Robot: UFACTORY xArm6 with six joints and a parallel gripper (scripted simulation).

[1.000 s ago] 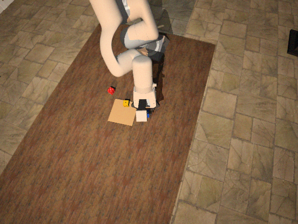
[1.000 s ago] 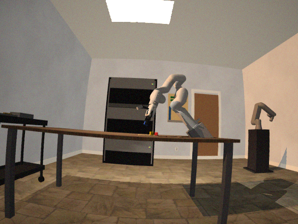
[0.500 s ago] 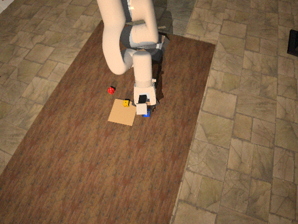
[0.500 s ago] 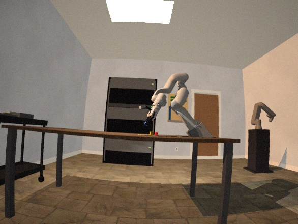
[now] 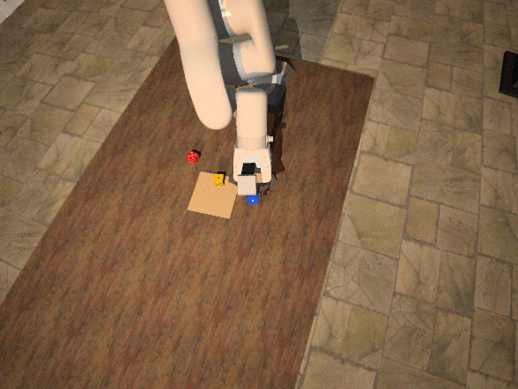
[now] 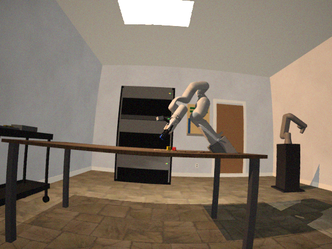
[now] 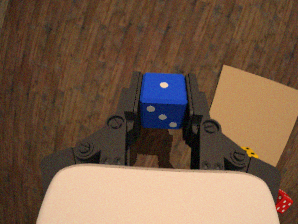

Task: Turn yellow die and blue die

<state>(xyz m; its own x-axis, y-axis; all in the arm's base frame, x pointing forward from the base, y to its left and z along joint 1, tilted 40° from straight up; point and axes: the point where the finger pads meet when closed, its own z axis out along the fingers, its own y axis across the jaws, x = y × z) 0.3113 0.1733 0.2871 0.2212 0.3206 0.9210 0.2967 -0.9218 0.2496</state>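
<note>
My gripper is now 1 cm above the blue die. The rest, counted from my hand: yellow die 15 cm to the right, 9 cm below, 4 cm behind; red die 27 cm to the right, 9 cm below, 8 cm behind; tan mat 14 cm to the right, 11 cm below, 1 cm ahead.
</note>
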